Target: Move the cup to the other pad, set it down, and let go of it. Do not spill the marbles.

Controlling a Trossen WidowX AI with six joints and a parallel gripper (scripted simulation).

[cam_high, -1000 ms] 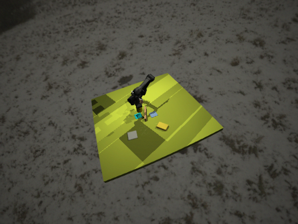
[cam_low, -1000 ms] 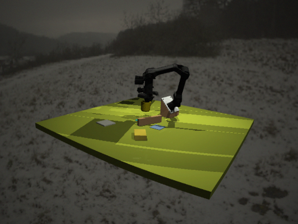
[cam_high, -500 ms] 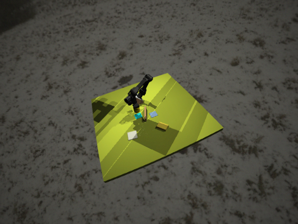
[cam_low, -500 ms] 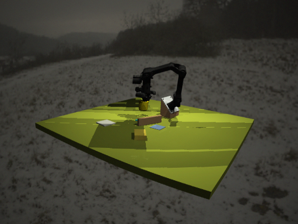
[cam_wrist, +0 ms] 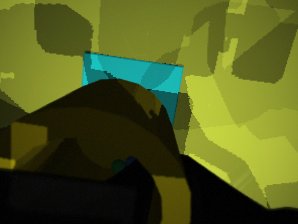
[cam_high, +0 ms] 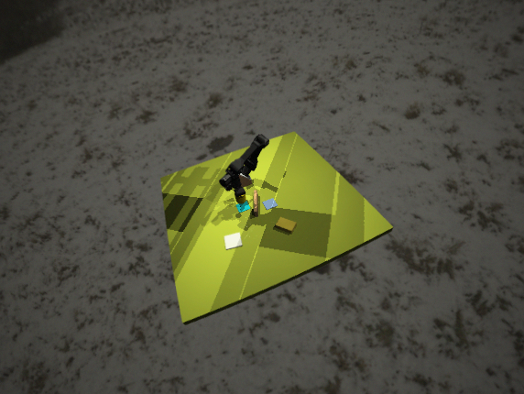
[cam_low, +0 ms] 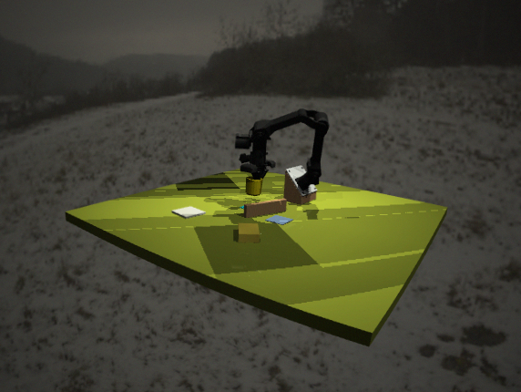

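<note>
Now: the cyan pad 10 cm below my gripper tip and 3 cm ahead of it. The rest, counted from my gripper tip: green marble 3 cm ahead, 2 cm to the left, 2 cm below; then yellow cup 2 cm ahead; then dark blue marble 2 cm below, 2 cm ahead, 1 cm to the left.
</note>
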